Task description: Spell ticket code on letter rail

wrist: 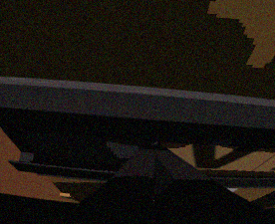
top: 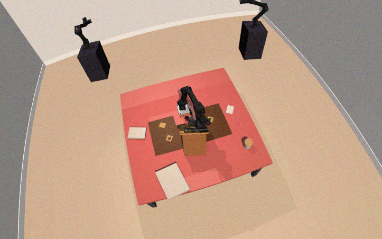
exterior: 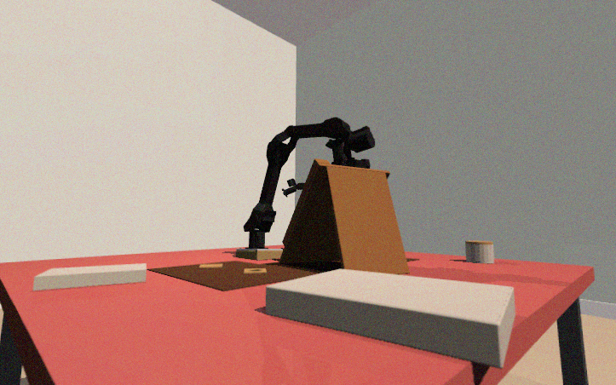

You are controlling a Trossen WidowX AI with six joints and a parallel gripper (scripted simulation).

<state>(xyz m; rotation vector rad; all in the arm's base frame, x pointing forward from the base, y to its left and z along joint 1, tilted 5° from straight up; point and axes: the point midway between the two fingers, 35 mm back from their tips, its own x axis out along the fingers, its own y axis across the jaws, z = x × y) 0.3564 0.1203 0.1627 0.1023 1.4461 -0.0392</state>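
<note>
My gripper tip is now 30 mm to the left of the tan letter tile. Round my gripper tip: large white slab: 410 mm ahead, 300 mm to the right, 160 mm below; then flat white block: 130 mm behind, 610 mm to the right, 160 mm below; then dark brown mat: 150 mm behind, 90 mm to the right, 180 mm below.
</note>
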